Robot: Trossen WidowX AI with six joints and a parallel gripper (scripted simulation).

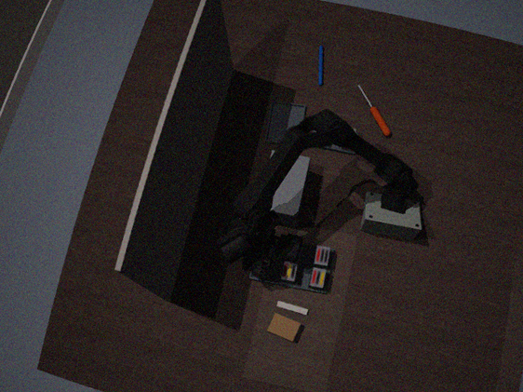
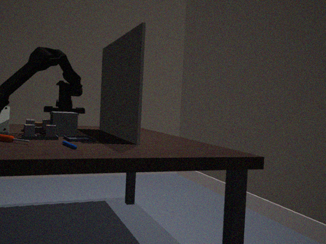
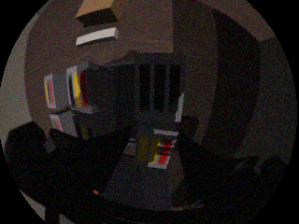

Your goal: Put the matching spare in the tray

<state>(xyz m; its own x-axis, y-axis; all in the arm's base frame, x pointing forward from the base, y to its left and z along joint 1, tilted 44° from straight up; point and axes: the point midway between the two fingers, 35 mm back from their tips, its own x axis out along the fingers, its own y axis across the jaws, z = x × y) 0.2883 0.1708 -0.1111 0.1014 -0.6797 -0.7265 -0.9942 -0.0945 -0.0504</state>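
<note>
The grey tray lies 36 cm to the right of my gripper tip, 6 cm ahead of it and 2 cm below it. Round my gripper tip: tan block 18 cm to the left, 11 cm behind, 1 cm below; mounted unit 15 cm to the right, 3 cm above; white bar 13 cm to the left, 12 cm behind, 2 cm below.
</note>
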